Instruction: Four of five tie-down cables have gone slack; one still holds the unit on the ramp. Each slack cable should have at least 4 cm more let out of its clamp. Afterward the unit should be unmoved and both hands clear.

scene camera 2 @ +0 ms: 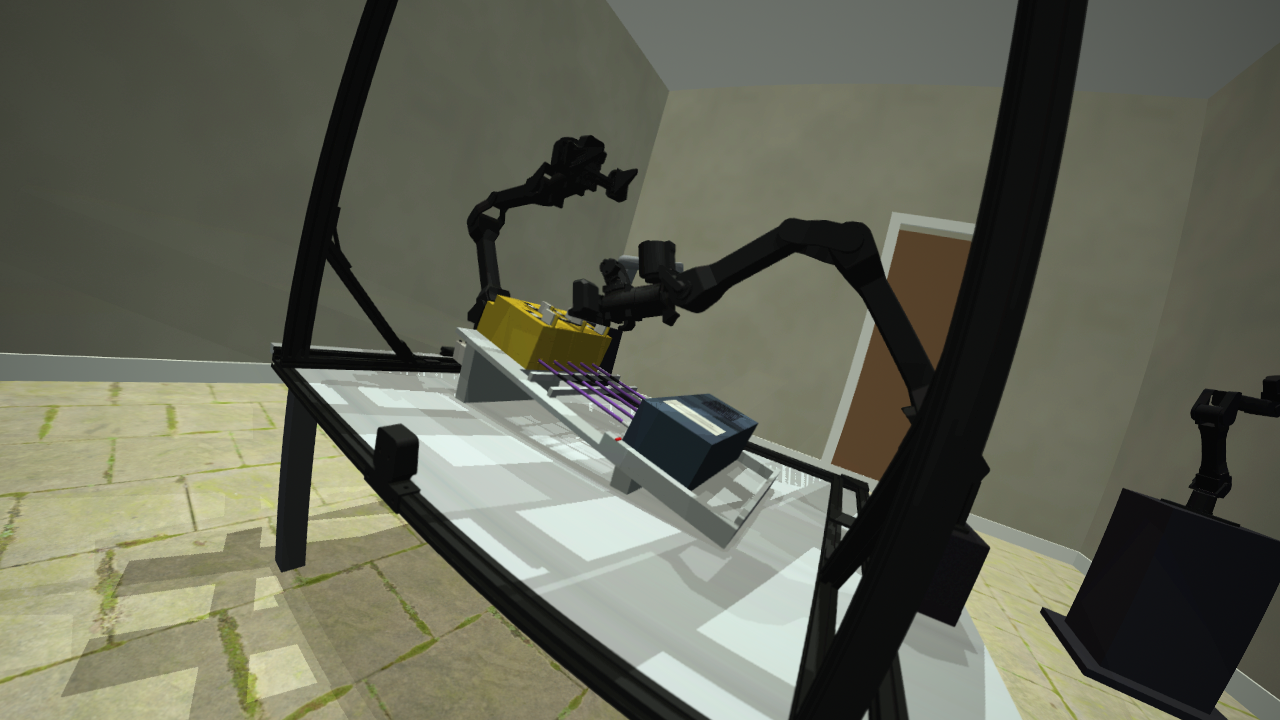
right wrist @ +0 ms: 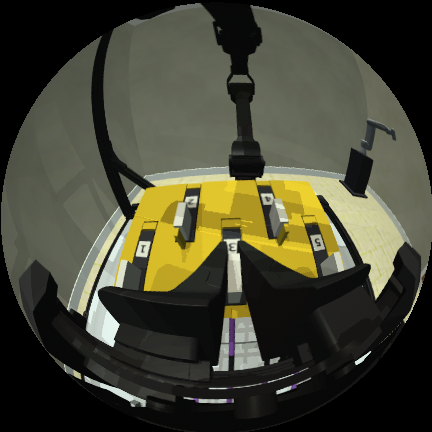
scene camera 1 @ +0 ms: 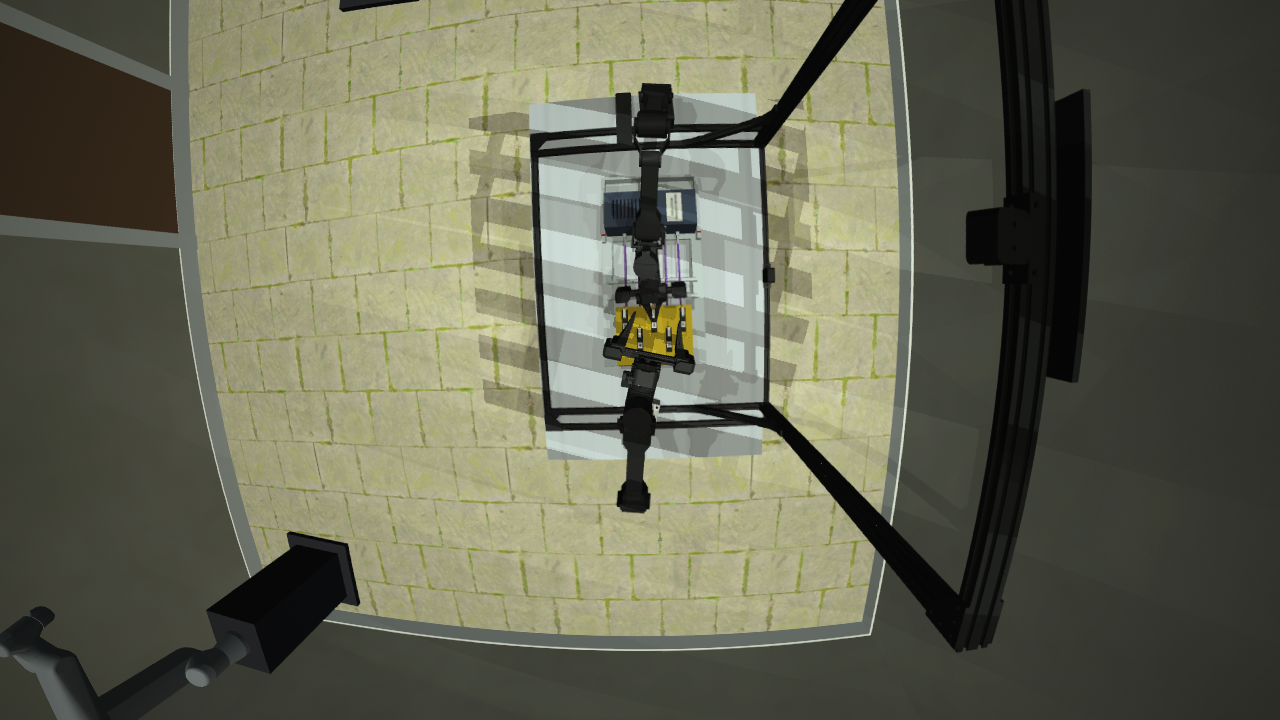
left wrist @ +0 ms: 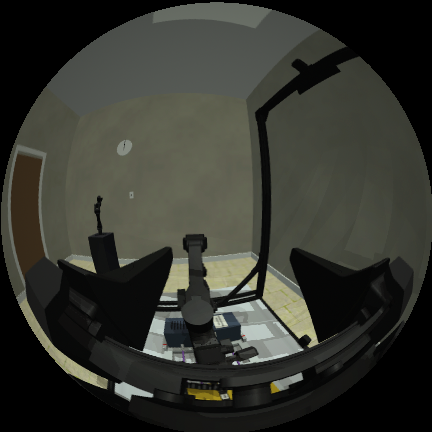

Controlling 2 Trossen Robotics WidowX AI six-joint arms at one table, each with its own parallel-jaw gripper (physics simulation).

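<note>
The yellow clamp block [scene camera 2: 528, 338] [right wrist: 220, 200] sits at the ramp's upper end. In the right wrist view, clamps 1 [right wrist: 143, 248], 2 [right wrist: 191, 201], 4 [right wrist: 268, 199] and 5 [right wrist: 318, 242] have grey lever plates standing up. Clamp 3 [right wrist: 234, 275] shows between the right fingers, its lever seemingly flat. Purple cables [scene camera 2: 581, 380] [right wrist: 231, 335] run to the dark blue unit [scene camera 1: 622, 202] [scene camera 2: 684, 443] [left wrist: 227, 327] on the ramp [scene camera 2: 680, 505]. My right gripper [right wrist: 231, 246] is shut, tips over clamp 3; contact is unclear. My left gripper [left wrist: 233, 254] [scene camera 2: 629, 179] is open and empty, high above the block.
The black frame [scene camera 2: 501, 591] surrounds the white table [scene camera 2: 608, 528]. In scene camera 1 the left gripper overlaps the block and the right fingers, but it hangs higher. The right arm [scene camera 2: 751, 255] reaches over the unit and cables. A camera box [scene camera 2: 396, 452] sits on the frame's near rail.
</note>
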